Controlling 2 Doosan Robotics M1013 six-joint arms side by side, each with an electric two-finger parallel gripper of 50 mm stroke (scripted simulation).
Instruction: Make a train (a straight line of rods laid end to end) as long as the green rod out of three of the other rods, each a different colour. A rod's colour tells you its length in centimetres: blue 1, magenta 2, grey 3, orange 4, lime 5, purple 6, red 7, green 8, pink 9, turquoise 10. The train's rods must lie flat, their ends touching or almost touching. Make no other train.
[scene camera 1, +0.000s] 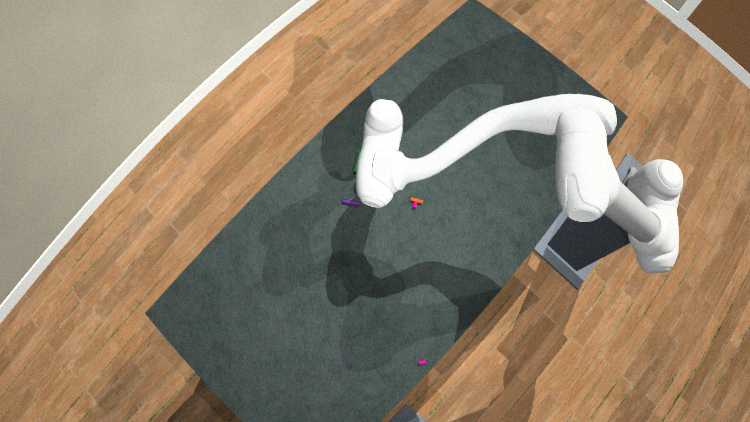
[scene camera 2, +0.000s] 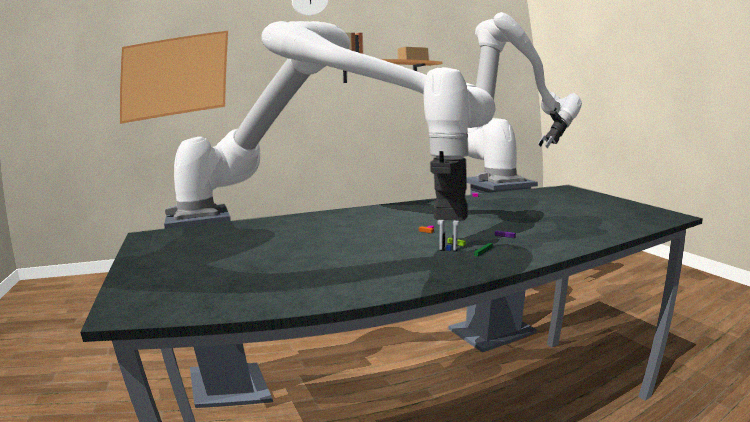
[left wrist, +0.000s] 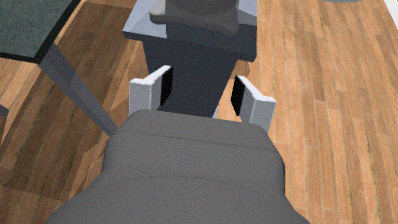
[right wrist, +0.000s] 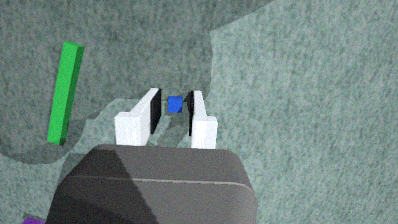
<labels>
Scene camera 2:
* my right gripper: 448, 248
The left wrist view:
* my left gripper: 202, 84
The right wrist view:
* my right gripper: 175, 103
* green rod: 72, 53
</labels>
